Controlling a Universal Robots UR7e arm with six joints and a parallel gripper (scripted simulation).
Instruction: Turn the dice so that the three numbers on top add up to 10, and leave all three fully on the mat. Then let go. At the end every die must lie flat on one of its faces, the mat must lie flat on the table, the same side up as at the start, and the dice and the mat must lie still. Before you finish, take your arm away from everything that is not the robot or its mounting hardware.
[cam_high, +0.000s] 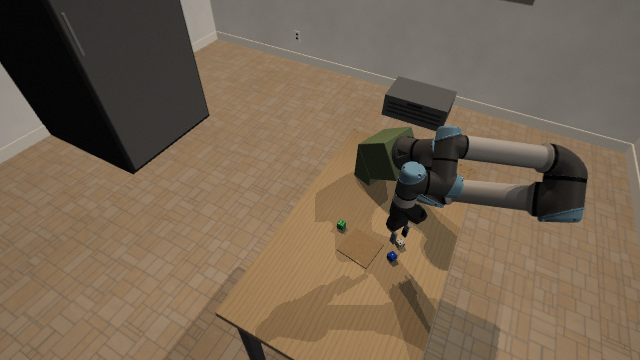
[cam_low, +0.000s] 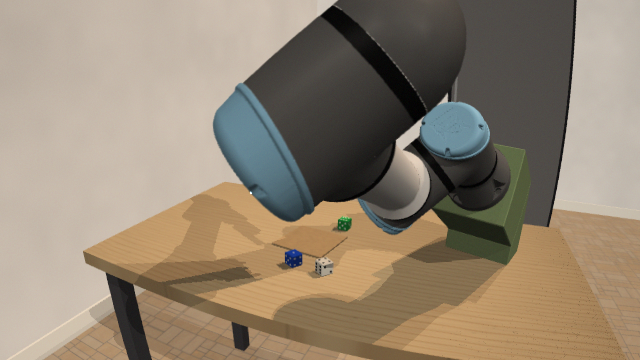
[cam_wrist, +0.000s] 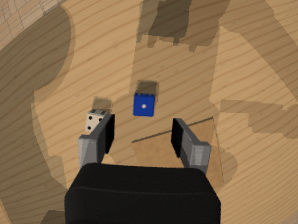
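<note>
The blue die lies 14 cm below my hand. Round my hand: tan mat 15 cm below, 13 cm to the right, 3 cm ahead; green die 25 cm to the right, 14 cm below; white die 14 cm below, 7 cm behind.
</note>
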